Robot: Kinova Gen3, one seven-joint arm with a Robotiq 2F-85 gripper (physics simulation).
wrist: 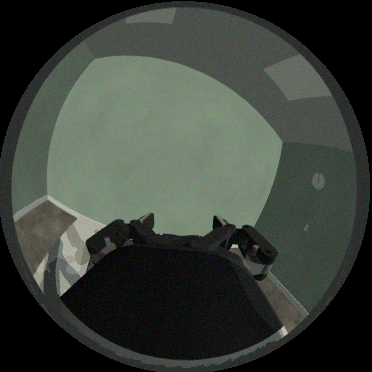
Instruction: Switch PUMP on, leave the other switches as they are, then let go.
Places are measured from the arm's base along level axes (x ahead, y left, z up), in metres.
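Pixels of known places: gripper, fingertip midpoint: (pixel 182 220).
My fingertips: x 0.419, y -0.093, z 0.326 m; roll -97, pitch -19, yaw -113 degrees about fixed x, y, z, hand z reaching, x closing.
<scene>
Behind a point stands the place of what it marks.
My gripper (pixel 182 220) {y -0.093, x 0.419, z 0.326 m} is open, its two dark fingers wide apart at the lower middle of the wrist view, with the pale green wall behind them and nothing between them. The switch panel and the PUMP switch do not show in this view. The dark body of the gripper hides the lower middle of the view, so where the fingers are relative to the switch cannot be told.
Part of a pale table top (pixel 76 235) {y 0.291, x 0.718, z -0.113 m} with shadows on it shows at the lower left. Brown floor (pixel 42 225) lies beyond it. A green wall (pixel 165 135) fills the middle. A round wall clock (pixel 318 181) hangs on the darker wall at the right.
</scene>
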